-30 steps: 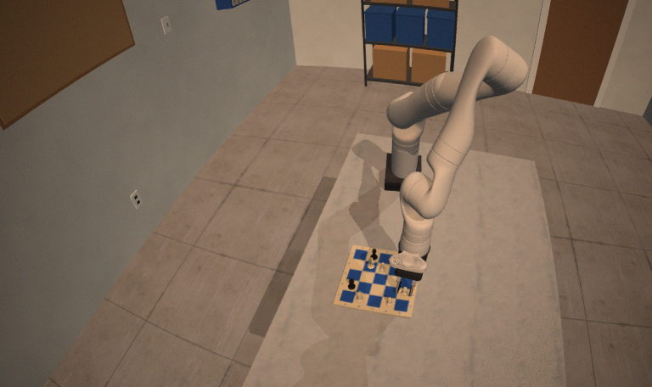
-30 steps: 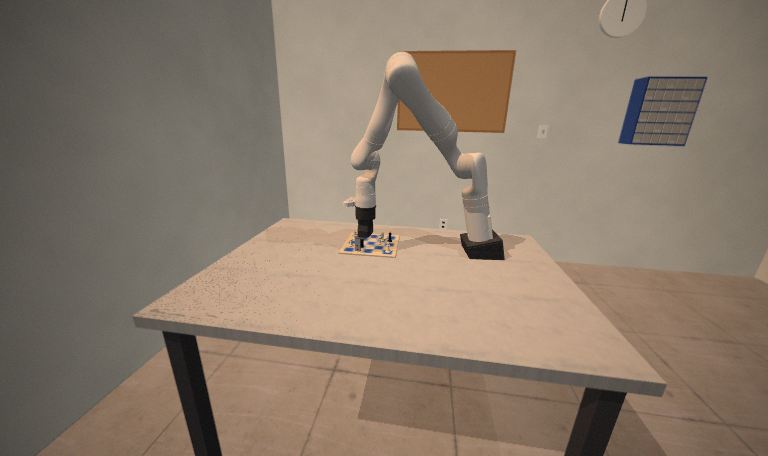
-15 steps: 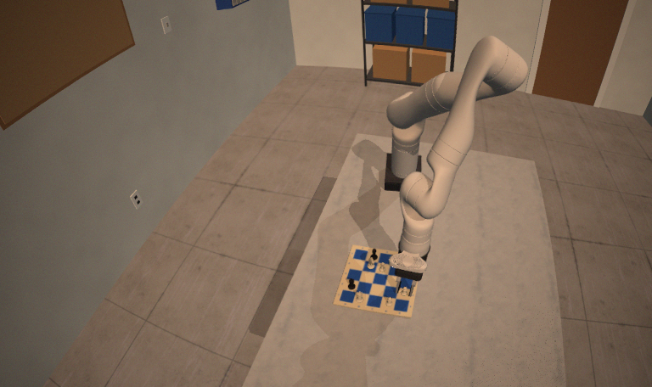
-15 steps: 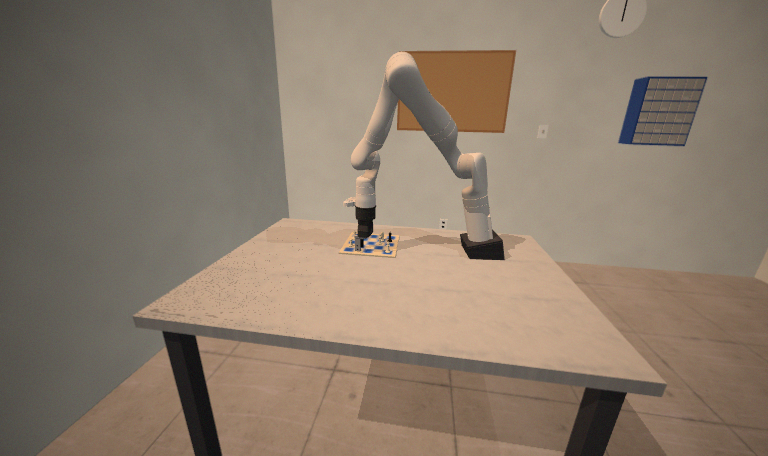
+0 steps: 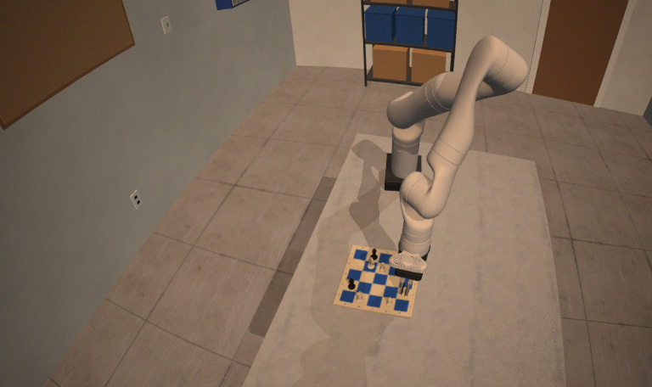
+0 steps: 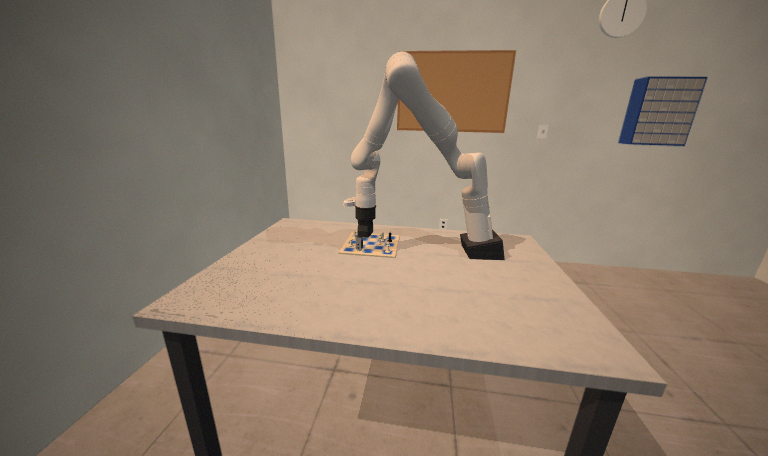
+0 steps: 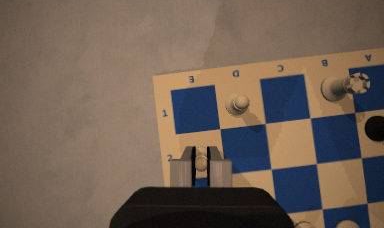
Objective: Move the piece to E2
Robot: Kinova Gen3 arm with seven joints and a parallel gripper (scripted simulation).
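Right now my hand is 2 cm past the chessboard, 8 cm to the left of it and 3 cm above it.
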